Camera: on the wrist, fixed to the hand. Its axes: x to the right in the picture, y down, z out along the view.
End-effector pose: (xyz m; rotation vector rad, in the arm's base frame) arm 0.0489 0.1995 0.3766 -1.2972 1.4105 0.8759
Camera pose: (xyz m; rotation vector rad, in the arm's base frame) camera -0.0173 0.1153 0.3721 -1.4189 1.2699 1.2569
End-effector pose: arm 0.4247 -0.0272 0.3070 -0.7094 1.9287 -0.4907
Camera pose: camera 0.3211 -0.0007 0.3003 -0.8491 1.9425 -0.0785
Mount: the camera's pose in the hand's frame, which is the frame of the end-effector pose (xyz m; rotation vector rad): 0.0226 0.0514 -0.0913 -0.3319 -0.1127 0.0781
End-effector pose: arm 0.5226 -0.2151 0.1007 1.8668 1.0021 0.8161
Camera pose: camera 0.4745 -0.1784 0.1892 1.6527 0.6807 0.8559
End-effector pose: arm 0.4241 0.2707 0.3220 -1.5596 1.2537 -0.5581
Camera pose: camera 0.3340 0.2151 0.3052 -1.7787 1.3635 -0.2145
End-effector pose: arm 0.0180 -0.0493 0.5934 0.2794 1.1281 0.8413
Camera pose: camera -0.0814 -0.0175 0.5689 0.0936 0.8606 1.0531
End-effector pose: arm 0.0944 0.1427 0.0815 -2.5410 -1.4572 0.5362
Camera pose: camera 0.1811 0.1391 0.1445 2.5483 1.4268 -0.4358
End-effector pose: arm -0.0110 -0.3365 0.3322 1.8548 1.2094 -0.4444
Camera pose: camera 0.0307 -0.2585 0.3928 1.5653 1.0600 -0.2812
